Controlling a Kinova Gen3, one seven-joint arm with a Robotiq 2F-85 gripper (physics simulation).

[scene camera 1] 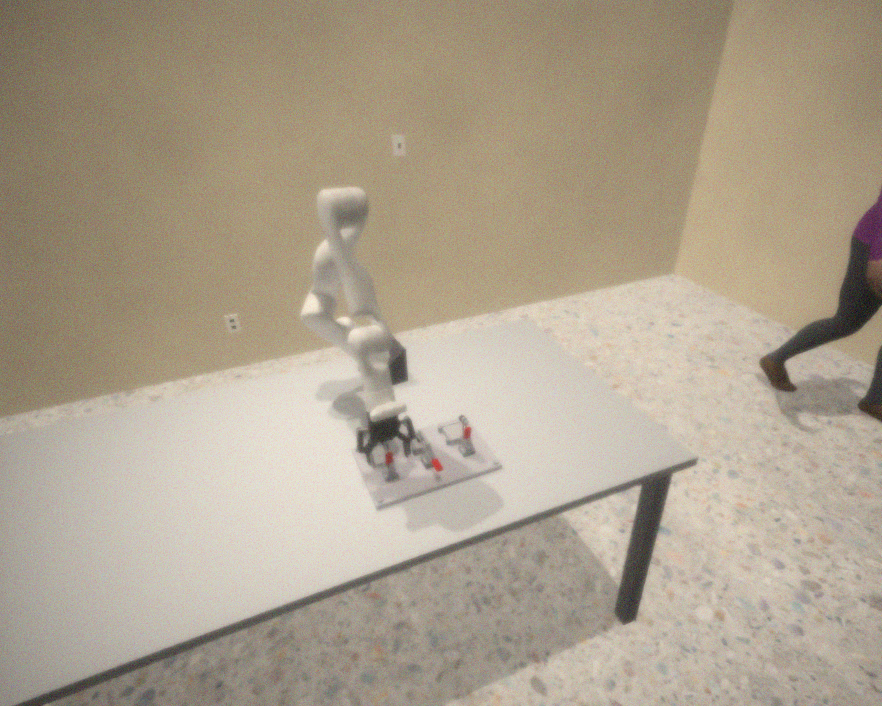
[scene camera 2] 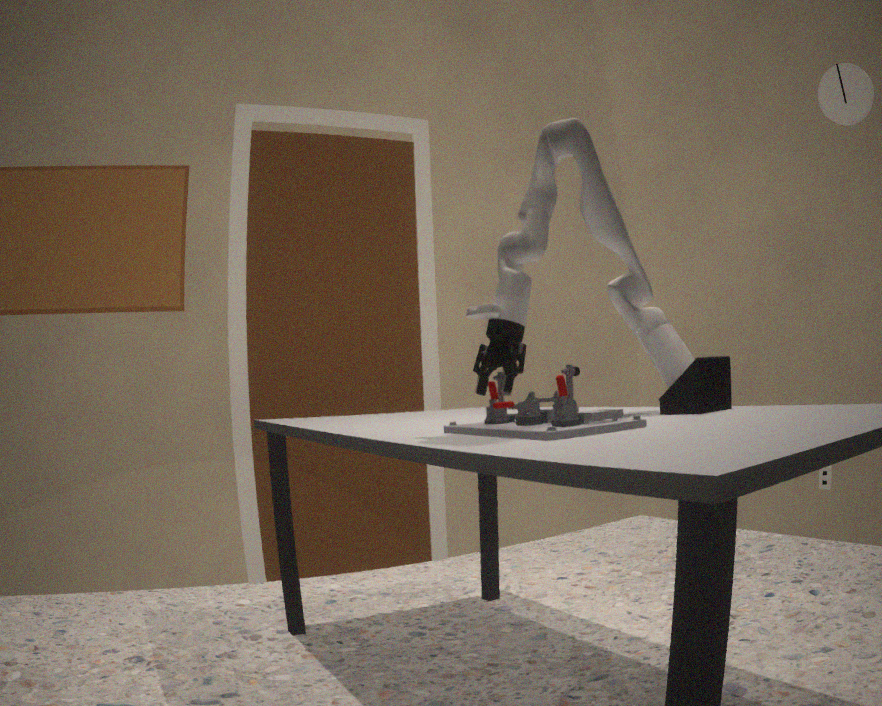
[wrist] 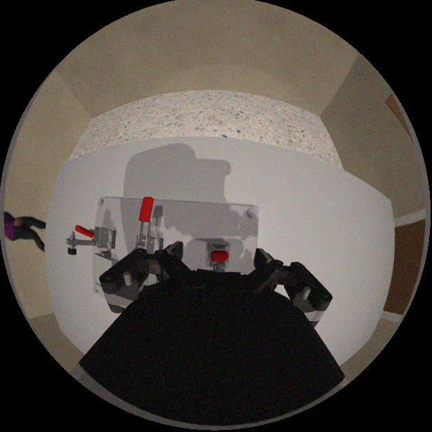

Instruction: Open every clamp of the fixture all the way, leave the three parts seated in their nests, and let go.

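Pixels of known places: gripper, fingertip midpoint: [scene camera 1: 389, 461] [scene camera 2: 492, 394]; arm's base at its link origin: [scene camera 1: 378, 361] [scene camera 2: 686, 382].
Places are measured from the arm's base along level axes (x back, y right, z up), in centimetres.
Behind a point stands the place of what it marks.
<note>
The fixture plate [scene camera 1: 481, 463] {x -53.7, y -5.0, z -5.6 cm} [scene camera 2: 544, 433] {x -56.8, y -8.0, z -6.0 cm} [wrist: 240, 220] carries three red-handled clamps. The right clamp's handle [scene camera 1: 467, 432] {x -48.8, y -3.7, z 2.1 cm} [scene camera 2: 561, 385] {x -48.9, y -4.7, z 1.6 cm} [wrist: 84, 231] stands steeply, its grey arm raised with a black tip. The middle clamp's handle [scene camera 1: 436, 465] {x -52.4, y 7.9, z -1.0 cm} [scene camera 2: 503, 404] {x -52.7, y 6.7, z -1.4 cm} [wrist: 146, 209] lies low toward the table's front edge. The left clamp's handle [scene camera 1: 389, 457] {x -46.2, y 17.9, z 1.7 cm} [scene camera 2: 492, 390] {x -46.1, y 17.2, z 1.0 cm} stands up, with a grey arm raised behind it in scene camera 2. My gripper [scene camera 1: 387, 450] {x -45.8, y 17.7, z 0.1 cm} [scene camera 2: 495, 387] {x -45.8, y 17.7, z 0.1 cm} [wrist: 218, 253] is open, fingers apart around the left clamp's upper part, holding nothing. The parts are mostly hidden or too small to tell.
The plate lies on the white table [scene camera 1: 220, 515] {x -33.6, y 58.2, z -7.1 cm} [scene camera 2: 382, 434] {x -61.2, y 34.8, z -7.1 cm} [wrist: 320, 210]. The arm's black base [scene camera 1: 397, 362] {x -5.9, y -4.1, z 1.2 cm} [scene camera 2: 697, 386] {x -6.0, y -7.0, z -0.9 cm} stands behind the fixture. A person [scene camera 1: 853, 309] [wrist: 25, 227] is on the floor beyond the table's right end.
</note>
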